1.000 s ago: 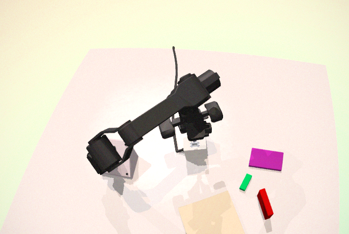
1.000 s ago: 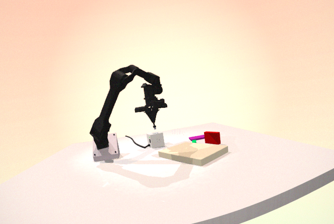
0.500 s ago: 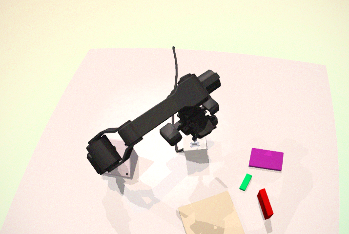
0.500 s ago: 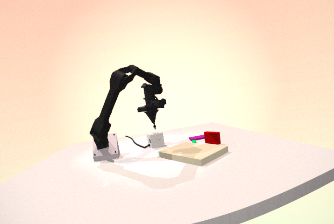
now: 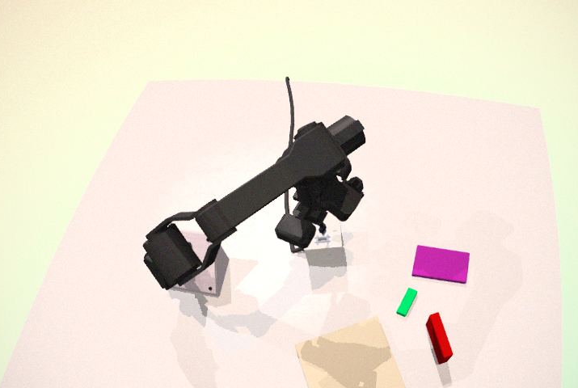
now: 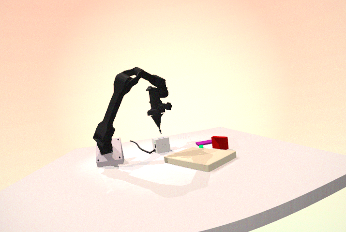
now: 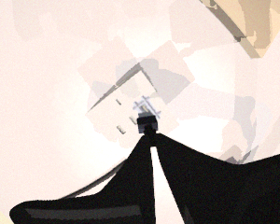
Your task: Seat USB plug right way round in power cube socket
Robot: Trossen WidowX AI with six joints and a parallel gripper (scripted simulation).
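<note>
My gripper tip is 20 mm above the dark USB plug. Round my gripper tip: red block 240 mm ahead, 210 mm to the right, 110 mm below; magenta flat block 260 mm ahead, 130 mm below, 30 mm to the right; green block 180 mm ahead, 130 mm below, 120 mm to the right.
</note>
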